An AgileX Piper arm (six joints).
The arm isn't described. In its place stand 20 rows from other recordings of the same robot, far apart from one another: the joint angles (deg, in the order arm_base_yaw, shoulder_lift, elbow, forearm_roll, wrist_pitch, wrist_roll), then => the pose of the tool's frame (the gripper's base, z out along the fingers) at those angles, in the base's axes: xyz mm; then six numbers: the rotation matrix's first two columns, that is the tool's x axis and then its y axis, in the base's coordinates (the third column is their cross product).
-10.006 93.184 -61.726 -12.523 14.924 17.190 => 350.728 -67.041 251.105 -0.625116 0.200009 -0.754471 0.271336 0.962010 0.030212
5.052 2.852 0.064 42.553 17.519 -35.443 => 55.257 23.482 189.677 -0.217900 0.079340 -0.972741 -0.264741 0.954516 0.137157
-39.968 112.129 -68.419 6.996 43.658 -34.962 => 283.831 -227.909 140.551 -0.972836 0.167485 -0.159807 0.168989 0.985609 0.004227
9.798 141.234 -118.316 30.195 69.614 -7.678 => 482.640 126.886 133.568 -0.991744 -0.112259 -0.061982 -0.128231 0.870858 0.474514
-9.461 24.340 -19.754 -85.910 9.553 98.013 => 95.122 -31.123 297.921 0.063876 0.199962 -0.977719 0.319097 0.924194 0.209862
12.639 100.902 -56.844 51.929 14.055 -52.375 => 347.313 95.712 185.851 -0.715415 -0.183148 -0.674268 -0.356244 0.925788 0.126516
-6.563 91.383 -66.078 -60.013 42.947 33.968 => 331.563 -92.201 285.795 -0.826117 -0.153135 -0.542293 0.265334 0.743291 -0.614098
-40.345 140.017 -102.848 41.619 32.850 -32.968 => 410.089 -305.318 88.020 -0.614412 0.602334 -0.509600 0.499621 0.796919 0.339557
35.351 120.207 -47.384 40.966 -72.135 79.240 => 327.743 162.873 122.549 0.057581 0.996401 0.062210 0.009261 -0.062844 0.997980
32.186 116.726 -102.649 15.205 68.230 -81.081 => 354.675 249.419 254.144 0.337427 -0.896238 -0.287924 -0.939405 -0.300932 -0.164191
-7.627 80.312 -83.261 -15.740 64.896 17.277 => 279.558 -59.989 391.091 -0.760990 0.279431 -0.585502 0.409392 0.906943 -0.099258
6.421 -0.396 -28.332 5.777 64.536 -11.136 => -9.262 7.280 270.900 -0.473135 -0.203887 -0.857073 -0.263134 0.961149 -0.083386
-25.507 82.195 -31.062 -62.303 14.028 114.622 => 211.175 -122.397 171.716 -0.002294 0.865800 -0.500385 0.897496 0.222462 0.380805
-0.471 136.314 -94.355 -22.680 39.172 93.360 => 468.745 -26.018 72.126 -0.168940 0.940027 -0.296325 0.948773 0.236543 0.209469
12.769 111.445 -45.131 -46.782 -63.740 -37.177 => 325.446 134.735 153.802 0.652941 -0.539737 -0.531368 -0.477314 0.251494 -0.841975
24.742 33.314 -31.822 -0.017 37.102 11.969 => 99.862 46.002 297.288 -0.578330 -0.038427 -0.814898 -0.305216 0.936539 0.172448
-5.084 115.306 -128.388 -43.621 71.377 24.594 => 427.191 -97.733 410.179 -0.653241 0.159478 -0.740164 0.604063 0.699155 -0.382480
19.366 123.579 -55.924 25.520 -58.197 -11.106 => 395.098 103.555 113.733 -0.115515 0.011296 -0.993241 0.040298 0.999165 0.006677
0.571 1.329 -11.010 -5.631 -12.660 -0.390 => 36.407 2.320 294.653 0.458856 -0.097940 -0.883096 0.018067 0.994729 -0.100933
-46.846 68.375 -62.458 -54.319 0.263 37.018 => 187.075 -200.032 416.003 -0.229946 -0.189536 -0.954569 0.695129 0.654483 -0.297401
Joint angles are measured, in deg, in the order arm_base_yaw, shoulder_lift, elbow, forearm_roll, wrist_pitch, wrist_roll. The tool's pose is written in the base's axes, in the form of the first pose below.
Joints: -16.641, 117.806, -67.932, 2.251, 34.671, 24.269
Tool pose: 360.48 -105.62 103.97 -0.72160 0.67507 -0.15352 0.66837 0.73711 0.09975
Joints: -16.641, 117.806, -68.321, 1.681, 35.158, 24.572
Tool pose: 361.22 -106.36 105.24 -0.72348 0.67283 -0.15451 0.66722 0.73895 0.09366
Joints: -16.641, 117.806, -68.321, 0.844, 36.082, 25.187
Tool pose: 359.61 -106.66 104.98 -0.72610 0.67240 -0.14373 0.66883 0.73918 0.07921
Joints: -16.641, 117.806, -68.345, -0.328, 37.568, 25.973
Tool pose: 357.15 -107.08 104.71 -0.73046 0.67116 -0.12639 0.67011 0.74007 0.05703
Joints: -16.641, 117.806, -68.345, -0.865, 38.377, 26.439
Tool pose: 355.78 -107.23 104.54 -0.73122 0.67215 -0.11632 0.67207 0.73907 0.04581
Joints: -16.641, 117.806, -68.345, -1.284, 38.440, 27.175
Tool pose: 355.58 -107.60 104.53 -0.72629 0.67734 -0.11707 0.67779 0.73405 0.04212
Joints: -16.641, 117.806, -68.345, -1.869, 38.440, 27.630
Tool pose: 355.42 -108.16 104.55 -0.72600 0.67715 -0.11997 0.67839 0.73380 0.03652
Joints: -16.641, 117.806, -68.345, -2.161, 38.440, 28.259
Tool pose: 355.35 -108.44 104.55 -0.72108 0.68217 -0.12119 0.68376 0.72889 0.03459
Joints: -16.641, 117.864, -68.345, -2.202, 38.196, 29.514
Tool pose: 355.69 -108.57 104.23 -0.70599 0.69738 -0.12343 0.69883 0.71426 0.03839
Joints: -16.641, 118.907, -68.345, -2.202, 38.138, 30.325
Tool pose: 355.39 -108.48 97.47 -0.69795 0.70797 -0.10790 0.70933 0.70415 0.03195
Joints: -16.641, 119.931, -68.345, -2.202, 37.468, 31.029
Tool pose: 355.92 -108.60 90.94 -0.69002 0.71657 -0.10198 0.71782 0.69556 0.03053
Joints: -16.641, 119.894, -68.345, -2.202, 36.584, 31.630
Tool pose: 357.29 -108.97 91.33 -0.68106 0.72310 -0.11526 0.72418 0.68845 0.03996
